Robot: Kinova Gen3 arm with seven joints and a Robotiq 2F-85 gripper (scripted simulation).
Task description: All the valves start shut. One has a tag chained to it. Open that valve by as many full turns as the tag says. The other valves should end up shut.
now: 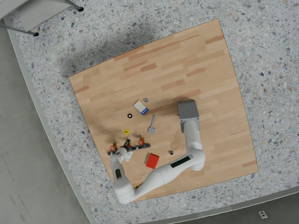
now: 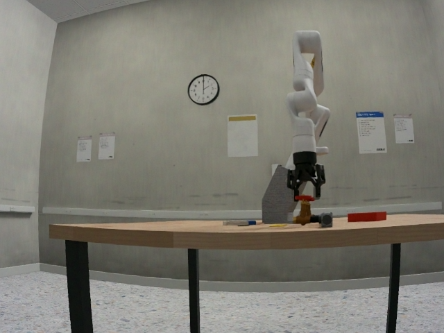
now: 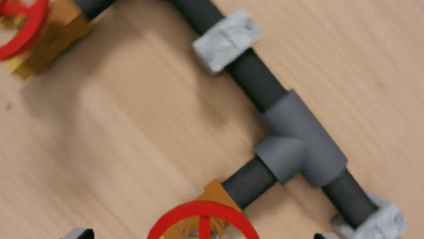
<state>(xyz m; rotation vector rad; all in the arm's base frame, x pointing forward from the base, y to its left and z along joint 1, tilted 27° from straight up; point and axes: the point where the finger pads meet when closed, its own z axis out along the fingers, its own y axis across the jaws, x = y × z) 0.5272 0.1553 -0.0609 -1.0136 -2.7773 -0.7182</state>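
The yellow tag is 9 cm to the right of my hand, 8 cm below it and 1 cm behind it. Round my hand: red block 20 cm to the left, 16 cm behind, 7 cm below; then grey scraper 23 cm behind, 10 cm to the right, 8 cm below; then blue box 27 cm to the right, 17 cm behind, 7 cm below.
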